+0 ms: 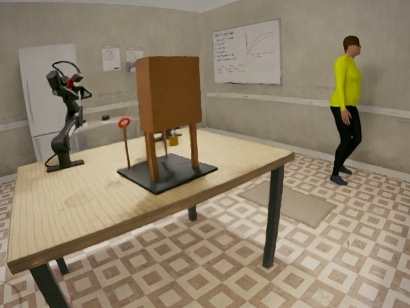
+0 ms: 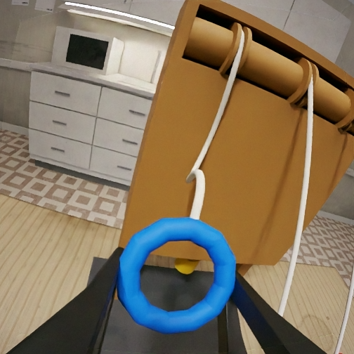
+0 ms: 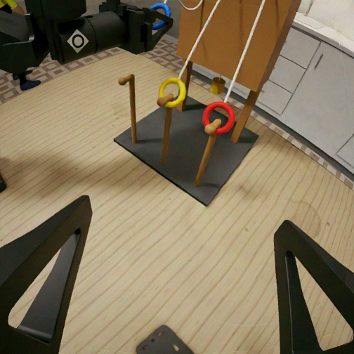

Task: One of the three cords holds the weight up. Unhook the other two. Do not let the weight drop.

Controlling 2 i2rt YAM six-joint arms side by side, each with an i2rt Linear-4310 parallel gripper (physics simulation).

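Places are measured from the left arm's base along level axes (x right, y back, z down), in metres.
Pixels of known places: right gripper, fingertip midpoint: point(image 1: 85, 96); left arm's base, link origin: point(image 1: 166, 137); right arm's base, link origin: point(image 1: 65, 166).
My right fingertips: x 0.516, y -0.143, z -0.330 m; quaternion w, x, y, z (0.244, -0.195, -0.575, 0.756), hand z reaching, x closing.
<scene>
Ahead of a thing's pixels: the offset from my right fingertips to its top centre. "*": to the spot under its first point. Level surfaces: height alone.
My left gripper point(image 2: 174, 265) point(image 3: 161, 19) is shut on the blue ring point(image 2: 177, 225) point(image 3: 168, 14), raised off its bare peg point(image 3: 133, 110). The blue ring's white cord point(image 2: 215, 120) is slack, with a curl above the ring. The yellow ring point(image 3: 183, 92) is on the middle peg point(image 3: 166, 135), and its cord point(image 2: 306, 185) point(image 3: 200, 40) runs straight. The red ring {dx -0.094, dy -0.225, dz +0.100 m} point(image 1: 124, 118) point(image 3: 232, 116) is on its peg point(image 3: 205, 160), its cord point(image 3: 245, 55) also straight. The yellow weight {dx -0.203, dy -0.421, dz +0.173 m} point(image 1: 173, 141) point(image 2: 186, 266) point(image 3: 217, 86) hangs above the base. My right gripper point(image 3: 188, 217) is open and empty, in front of the base.
A brown box frame point(image 1: 170, 95) point(image 2: 250, 150) with a roller point(image 2: 270, 62) stands on legs on a black base plate {* dx -0.267, dy -0.468, dz +0.320 m} point(image 1: 197, 172) point(image 3: 155, 135). The base sits on the wooden table {dz +0.330 m} point(image 1: 75, 200) point(image 3: 200, 280). A person point(image 1: 347, 82) stands beyond the table.
</scene>
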